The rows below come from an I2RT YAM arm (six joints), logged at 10 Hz.
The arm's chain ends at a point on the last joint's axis. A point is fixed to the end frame.
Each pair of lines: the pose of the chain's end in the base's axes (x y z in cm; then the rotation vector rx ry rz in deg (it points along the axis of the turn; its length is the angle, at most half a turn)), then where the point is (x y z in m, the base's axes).
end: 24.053 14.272 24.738 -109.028 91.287 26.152
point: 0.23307 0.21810 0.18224
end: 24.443 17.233 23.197 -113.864 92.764 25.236
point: 0.23305 0.24236 0.16163
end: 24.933 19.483 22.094 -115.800 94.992 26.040
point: 0.23502 0.26214 0.14852
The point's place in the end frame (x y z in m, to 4 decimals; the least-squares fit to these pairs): -0.0189 0.0153 0.0969
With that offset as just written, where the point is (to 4 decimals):
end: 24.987 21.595 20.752 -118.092 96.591 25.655
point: 0.2335 0.2800 0.1326
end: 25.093 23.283 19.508 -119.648 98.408 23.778
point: 0.2347 0.2935 0.1174
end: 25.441 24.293 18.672 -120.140 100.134 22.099
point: 0.2390 0.3014 0.1072
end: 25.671 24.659 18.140 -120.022 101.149 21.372
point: 0.2420 0.3042 0.1012
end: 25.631 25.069 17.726 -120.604 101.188 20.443
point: 0.2419 0.3073 0.0962
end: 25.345 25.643 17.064 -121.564 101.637 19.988
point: 0.2384 0.3115 0.0887
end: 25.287 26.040 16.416 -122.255 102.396 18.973
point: 0.2380 0.3138 0.0811
